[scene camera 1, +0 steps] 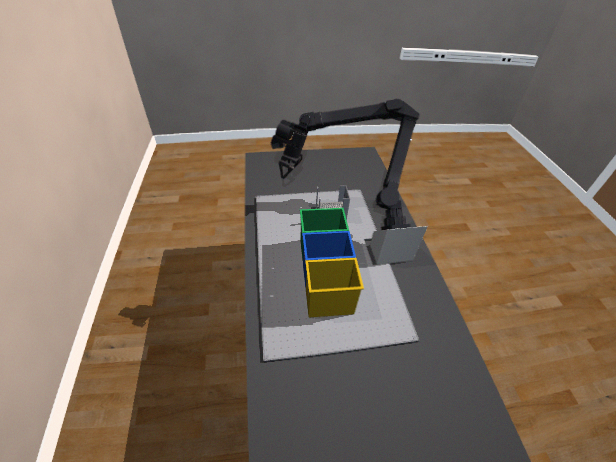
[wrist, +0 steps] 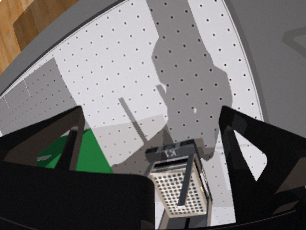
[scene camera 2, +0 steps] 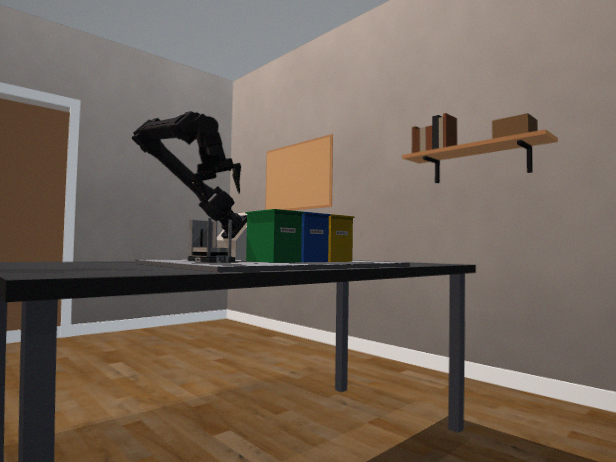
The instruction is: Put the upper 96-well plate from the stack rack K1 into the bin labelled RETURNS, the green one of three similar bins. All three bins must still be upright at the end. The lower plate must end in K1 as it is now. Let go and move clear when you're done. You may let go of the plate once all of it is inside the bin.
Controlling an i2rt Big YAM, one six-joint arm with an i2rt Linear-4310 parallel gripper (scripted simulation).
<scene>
green bin: scene camera 1 329,219; wrist; scene camera 2
same spot on green bin: (wrist: 91,158) = (scene camera 2: 265,250)
</scene>
